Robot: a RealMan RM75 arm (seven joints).
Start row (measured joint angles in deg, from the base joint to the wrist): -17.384 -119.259 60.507 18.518 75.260 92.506 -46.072
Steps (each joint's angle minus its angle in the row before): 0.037 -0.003 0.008 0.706 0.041 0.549 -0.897; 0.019 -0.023 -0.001 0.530 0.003 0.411 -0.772; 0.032 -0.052 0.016 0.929 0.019 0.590 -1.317; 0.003 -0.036 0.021 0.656 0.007 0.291 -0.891; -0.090 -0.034 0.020 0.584 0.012 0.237 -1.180; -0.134 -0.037 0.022 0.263 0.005 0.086 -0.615; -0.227 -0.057 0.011 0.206 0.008 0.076 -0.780; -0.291 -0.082 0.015 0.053 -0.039 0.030 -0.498; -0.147 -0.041 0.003 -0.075 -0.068 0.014 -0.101; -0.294 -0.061 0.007 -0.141 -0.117 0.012 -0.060; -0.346 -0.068 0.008 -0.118 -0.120 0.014 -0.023; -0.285 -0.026 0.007 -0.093 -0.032 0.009 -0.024; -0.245 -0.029 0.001 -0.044 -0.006 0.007 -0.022; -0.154 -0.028 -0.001 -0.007 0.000 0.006 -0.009; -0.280 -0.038 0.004 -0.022 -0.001 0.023 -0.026
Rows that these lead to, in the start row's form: -17.347 -119.262 60.515 19.224 75.301 93.055 -46.969; -17.328 -119.285 60.514 19.754 75.304 93.466 -47.741; -17.296 -119.337 60.530 20.683 75.323 94.056 -49.058; -17.293 -119.373 60.551 21.339 75.330 94.347 -49.949; -17.383 -119.407 60.571 21.923 75.342 94.584 -51.129; -17.517 -119.444 60.593 22.186 75.347 94.670 -51.744; -17.744 -119.501 60.604 22.392 75.355 94.746 -52.524; -18.035 -119.583 60.619 22.445 75.316 94.776 -53.022; -18.182 -119.624 60.622 22.370 75.248 94.790 -53.123; -18.476 -119.685 60.629 22.229 75.131 94.802 -53.183; -18.822 -119.753 60.637 22.111 75.011 94.816 -53.206; -19.107 -119.779 60.644 22.018 74.979 94.825 -53.230; -19.352 -119.808 60.645 21.974 74.973 94.832 -53.252; -19.506 -119.836 60.644 21.967 74.973 94.838 -53.261; -19.786 -119.874 60.648 21.945 74.972 94.861 -53.287
